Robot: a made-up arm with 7 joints.
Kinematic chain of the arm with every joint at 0, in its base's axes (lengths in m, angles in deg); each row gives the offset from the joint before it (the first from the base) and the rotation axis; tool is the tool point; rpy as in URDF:
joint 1: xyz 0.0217 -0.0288 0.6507 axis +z
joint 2: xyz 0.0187 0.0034 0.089 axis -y
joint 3: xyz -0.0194 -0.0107 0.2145 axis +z
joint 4: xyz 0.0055 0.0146 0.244 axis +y
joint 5: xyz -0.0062 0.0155 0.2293 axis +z
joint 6: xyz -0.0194 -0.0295 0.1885 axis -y
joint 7: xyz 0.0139 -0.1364 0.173 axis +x
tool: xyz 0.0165 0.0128 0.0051 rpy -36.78 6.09 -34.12
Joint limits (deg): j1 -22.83..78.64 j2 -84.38..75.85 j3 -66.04..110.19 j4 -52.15..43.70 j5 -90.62..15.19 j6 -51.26..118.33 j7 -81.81..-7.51
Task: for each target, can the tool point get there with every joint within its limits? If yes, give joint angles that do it. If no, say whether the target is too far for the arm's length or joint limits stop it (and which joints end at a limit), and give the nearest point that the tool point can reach.
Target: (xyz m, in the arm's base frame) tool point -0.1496 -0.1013 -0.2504
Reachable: no: joint limits stop it (at a limit: joint 2, joint 4, joint 7) | nearest point -0.5420 -0.2674 0.3695 | short by 0.752 m
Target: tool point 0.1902 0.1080 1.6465
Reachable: yes | joints 51.92 -38.93 -8.82 -26.52 -6.99 69.20 -44.87
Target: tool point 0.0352 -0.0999 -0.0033
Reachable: no: joint limits stop it (at a limit: joint 1, joint 2, joint 4, joint 7) | nearest point -0.0707 -0.5879 0.4114 | short by 0.649 m
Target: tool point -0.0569 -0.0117 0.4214
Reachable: no: joint limits stop it (at a limit: joint 2, joint 4, joint 6, joint 7) | nearest point -0.5259 0.0903 0.4193 | short by 0.480 m
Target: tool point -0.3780 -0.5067 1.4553
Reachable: yes | joints 23.08 16.53 21.40 -44.00 -31.37 -21.57 -26.91
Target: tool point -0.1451 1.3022 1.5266
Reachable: no: too far | nearest point -0.0358 0.8925 1.2880 | short by 0.487 m
